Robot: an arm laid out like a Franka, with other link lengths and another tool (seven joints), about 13 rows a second.
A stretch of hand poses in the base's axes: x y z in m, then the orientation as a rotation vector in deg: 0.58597 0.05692 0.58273 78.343 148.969 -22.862; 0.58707 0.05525 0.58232 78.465 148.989 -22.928; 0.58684 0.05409 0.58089 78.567 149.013 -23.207; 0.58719 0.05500 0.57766 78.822 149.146 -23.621; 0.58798 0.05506 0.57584 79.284 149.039 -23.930; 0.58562 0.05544 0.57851 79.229 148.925 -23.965; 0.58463 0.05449 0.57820 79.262 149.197 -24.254; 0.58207 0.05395 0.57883 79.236 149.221 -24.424; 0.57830 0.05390 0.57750 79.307 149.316 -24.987; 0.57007 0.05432 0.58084 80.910 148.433 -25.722; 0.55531 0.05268 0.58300 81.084 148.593 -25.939; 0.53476 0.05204 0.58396 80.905 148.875 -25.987
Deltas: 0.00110 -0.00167 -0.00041 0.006 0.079 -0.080; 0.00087 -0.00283 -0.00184 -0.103 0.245 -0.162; 0.00122 -0.00192 -0.00507 -0.192 0.597 -0.332; 0.00201 -0.00186 -0.00689 -0.284 0.780 -0.674; -0.00035 -0.00148 -0.00422 -0.370 0.689 -0.664; -0.00134 -0.00243 -0.00453 -0.384 1.034 -0.653; -0.00390 -0.00297 -0.00390 -0.468 1.117 -0.645; -0.00767 -0.00302 -0.00523 -0.698 1.452 -0.715; -0.01590 -0.00260 -0.00189 -1.071 1.557 -1.976; -0.03066 -0.00424 0.00027 -1.061 1.826 -2.071; -0.05121 -0.00488 0.00123 -1.000 2.011 -1.903
